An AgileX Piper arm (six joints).
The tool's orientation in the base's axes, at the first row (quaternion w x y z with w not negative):
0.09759, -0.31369, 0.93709, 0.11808
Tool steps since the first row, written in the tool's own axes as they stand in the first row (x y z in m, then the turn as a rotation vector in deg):
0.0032, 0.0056, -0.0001, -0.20, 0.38, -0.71
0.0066, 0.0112, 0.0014, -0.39, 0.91, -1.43
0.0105, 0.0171, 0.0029, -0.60, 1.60, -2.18
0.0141, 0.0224, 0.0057, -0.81, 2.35, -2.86
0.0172, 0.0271, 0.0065, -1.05, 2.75, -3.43
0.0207, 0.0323, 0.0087, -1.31, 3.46, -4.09
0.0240, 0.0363, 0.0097, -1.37, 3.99, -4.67
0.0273, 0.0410, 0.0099, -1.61, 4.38, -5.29
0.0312, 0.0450, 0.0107, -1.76, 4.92, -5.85
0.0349, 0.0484, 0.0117, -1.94, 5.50, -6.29
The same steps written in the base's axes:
-0.0059, 0.0025, 0.0002, -0.15, 0.21, 0.79
-0.0119, 0.0054, -0.0012, -0.41, 0.52, 1.61
-0.0184, 0.0081, -0.0027, -0.74, 0.96, 2.49
-0.0241, 0.0110, -0.0055, -1.11, 1.47, 3.31
-0.0293, 0.0131, -0.0063, -1.23, 1.76, 3.98
-0.0350, 0.0158, -0.0084, -1.53, 2.27, 4.79
-0.0399, 0.0173, -0.0096, -1.87, 2.55, 5.44
-0.0454, 0.0192, -0.0099, -1.99, 2.81, 6.16
-0.0508, 0.0203, -0.0110, -2.26, 3.16, 6.82
-0.0557, 0.0211, -0.0124, -2.52, 3.58, 7.37

